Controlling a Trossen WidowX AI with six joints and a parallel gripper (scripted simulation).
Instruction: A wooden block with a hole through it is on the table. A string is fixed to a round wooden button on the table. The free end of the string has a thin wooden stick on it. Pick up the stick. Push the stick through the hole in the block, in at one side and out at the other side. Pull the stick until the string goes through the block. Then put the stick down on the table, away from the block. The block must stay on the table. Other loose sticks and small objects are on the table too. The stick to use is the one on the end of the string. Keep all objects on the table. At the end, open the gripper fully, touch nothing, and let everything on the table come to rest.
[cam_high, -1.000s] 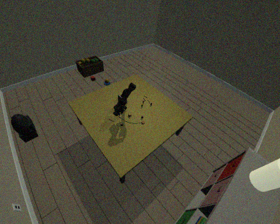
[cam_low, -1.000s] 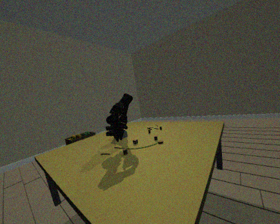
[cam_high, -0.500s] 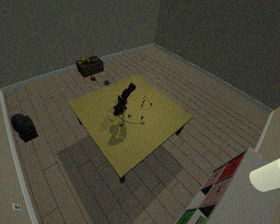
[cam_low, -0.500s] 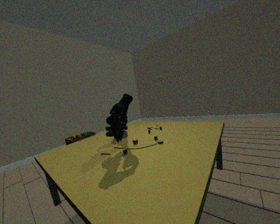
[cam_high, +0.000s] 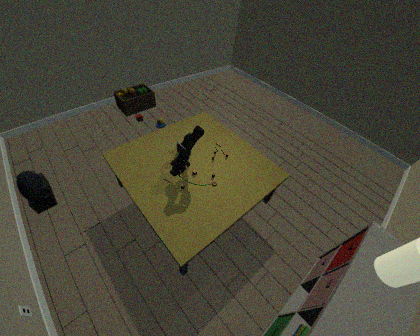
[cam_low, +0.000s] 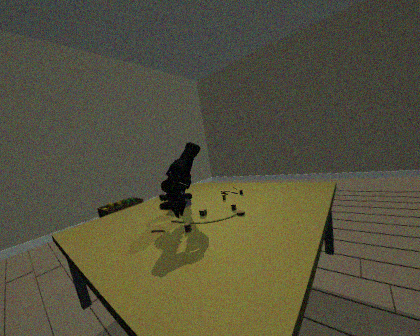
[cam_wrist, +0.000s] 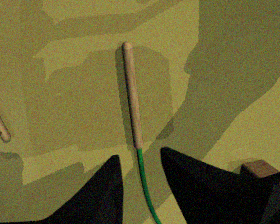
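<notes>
The thin wooden stick is 20 mm behind my gripper tip and 30 mm below it. From my gripper tip the other things lie so: wooden block 50 mm ahead, 120 mm to the left, 20 mm below; round wooden button 240 mm ahead, 190 mm to the left, 30 mm below; wooden cylinder 170 mm ahead, 240 mm to the left, 20 mm below.
</notes>
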